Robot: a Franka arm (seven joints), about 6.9 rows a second.
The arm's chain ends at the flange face. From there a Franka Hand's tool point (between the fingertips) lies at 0.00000 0.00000 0.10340 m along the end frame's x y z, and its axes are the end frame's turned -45 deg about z.
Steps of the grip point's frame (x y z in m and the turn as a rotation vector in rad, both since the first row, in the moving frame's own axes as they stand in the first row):
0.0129 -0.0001 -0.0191 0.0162 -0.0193 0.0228
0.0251 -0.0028 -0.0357 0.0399 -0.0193 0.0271
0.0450 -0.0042 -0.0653 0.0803 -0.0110 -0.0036
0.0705 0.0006 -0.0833 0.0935 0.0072 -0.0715
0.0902 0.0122 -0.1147 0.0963 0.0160 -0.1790
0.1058 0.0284 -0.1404 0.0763 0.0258 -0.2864
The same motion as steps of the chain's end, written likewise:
0.0116 -0.0094 -0.0191 -0.0022 -0.0251 0.0228
0.0201 -0.0182 -0.0356 0.0146 -0.0419 0.0271
0.0355 -0.0297 -0.0650 0.0490 -0.0646 -0.0036
0.0568 -0.0423 -0.0828 0.0712 -0.0610 -0.0715
0.0790 -0.0475 -0.1142 0.0794 -0.0568 -0.1790
0.0996 -0.0479 -0.1401 0.0722 -0.0357 -0.2864

